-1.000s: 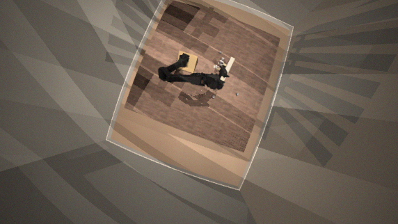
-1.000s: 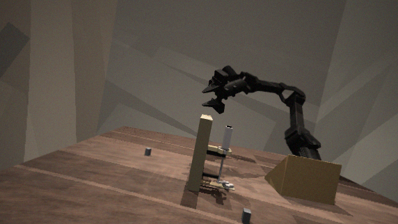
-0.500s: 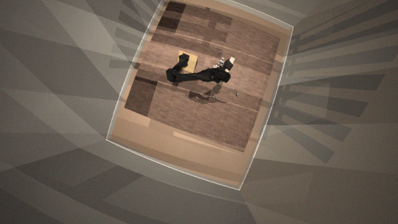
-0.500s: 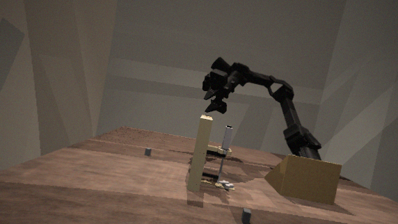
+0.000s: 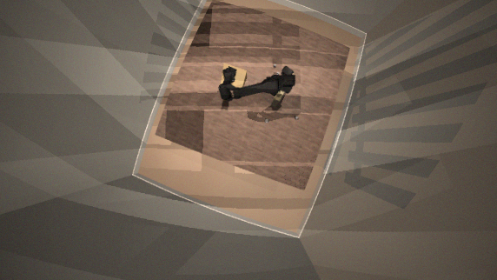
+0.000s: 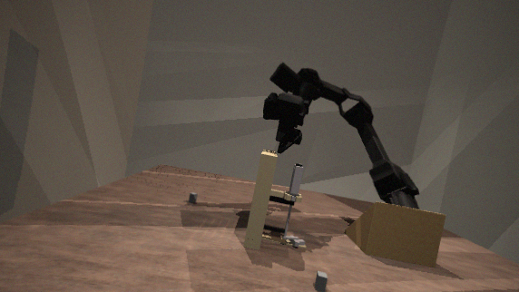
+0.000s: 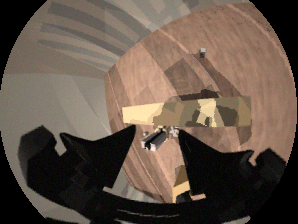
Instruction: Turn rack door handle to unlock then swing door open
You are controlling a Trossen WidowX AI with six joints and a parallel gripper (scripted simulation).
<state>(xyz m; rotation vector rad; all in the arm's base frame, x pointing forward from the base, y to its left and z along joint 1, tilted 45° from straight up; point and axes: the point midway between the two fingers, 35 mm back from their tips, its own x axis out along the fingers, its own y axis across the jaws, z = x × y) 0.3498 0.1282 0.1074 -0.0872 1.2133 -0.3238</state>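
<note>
The grey upright handle is 60 mm behind my gripper tip, 50 mm to the left of it and 100 mm below it.
</note>
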